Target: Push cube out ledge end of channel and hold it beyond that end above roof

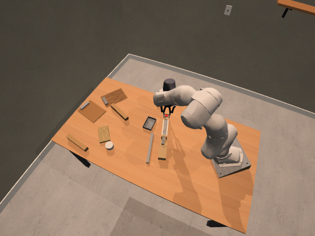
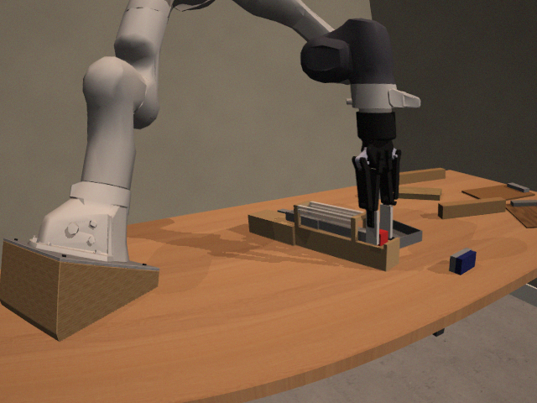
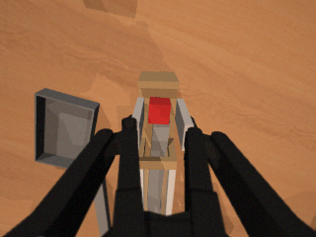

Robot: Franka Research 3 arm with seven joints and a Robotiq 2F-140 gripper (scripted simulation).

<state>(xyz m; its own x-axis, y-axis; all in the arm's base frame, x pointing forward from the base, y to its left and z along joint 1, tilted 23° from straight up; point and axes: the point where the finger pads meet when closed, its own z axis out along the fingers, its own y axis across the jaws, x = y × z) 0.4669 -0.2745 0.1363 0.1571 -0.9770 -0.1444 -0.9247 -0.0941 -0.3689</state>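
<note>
Now: hand 30 mm above the red cube. The rest, counted from my hand: channel: 20 mm behind, 140 mm to the left, 30 mm below; grey tray: 130 mm ahead, 90 mm to the left, 80 mm below; short grey bar: 30 mm behind, 220 mm to the left, 30 mm below.
</note>
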